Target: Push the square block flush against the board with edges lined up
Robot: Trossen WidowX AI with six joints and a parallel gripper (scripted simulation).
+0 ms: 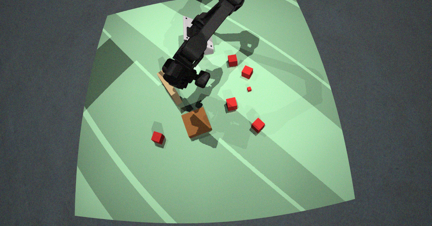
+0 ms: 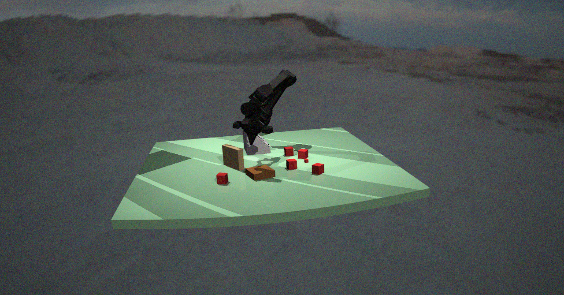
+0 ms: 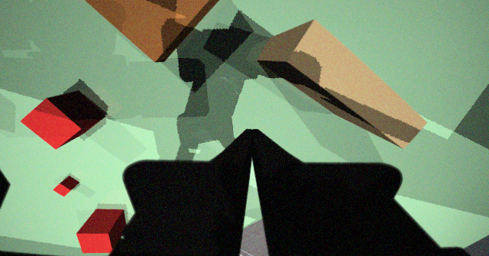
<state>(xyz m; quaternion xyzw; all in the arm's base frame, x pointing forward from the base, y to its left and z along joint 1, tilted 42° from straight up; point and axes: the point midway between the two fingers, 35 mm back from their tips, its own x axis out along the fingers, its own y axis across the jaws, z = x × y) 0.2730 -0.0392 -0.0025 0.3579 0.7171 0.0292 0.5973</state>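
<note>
The tan board is 2 cm behind my gripper tip, 9 cm to the right of it and 6 cm below it. The rest, counted from my gripper tip: square block (14 cm ahead, 2 cm to the left, 9 cm below); tiny red cube (1 cm ahead, 26 cm to the left, 10 cm below).
</note>
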